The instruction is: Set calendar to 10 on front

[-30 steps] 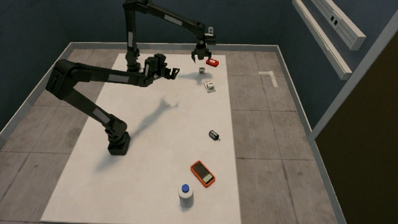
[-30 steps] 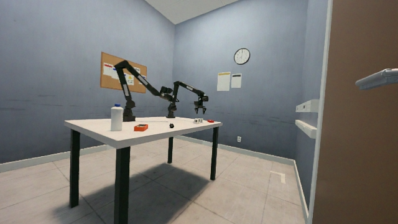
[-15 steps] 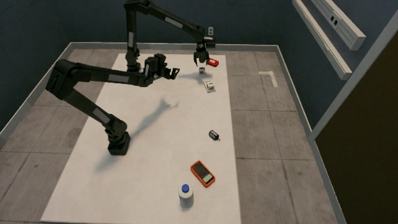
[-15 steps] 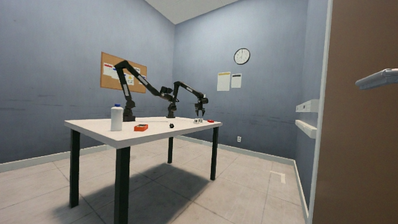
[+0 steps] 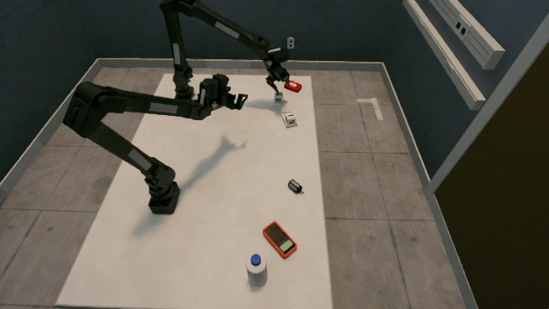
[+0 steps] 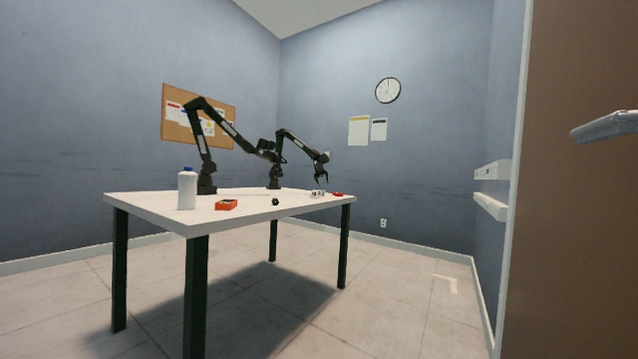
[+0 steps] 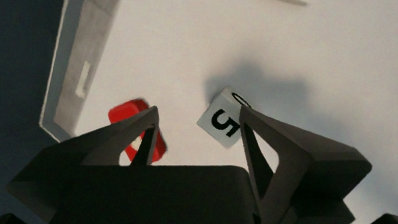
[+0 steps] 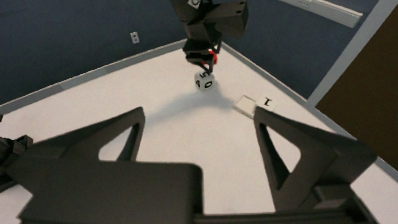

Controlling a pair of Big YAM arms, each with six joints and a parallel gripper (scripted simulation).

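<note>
My left hand is 80 mm short of the red box, 130 mm to the right of it and 70 mm above it. The rest, counted from my left hand: black object: 10 mm behind, 580 mm to the right, 70 mm below; orange device: 100 mm behind, 790 mm to the right, 70 mm below.
</note>
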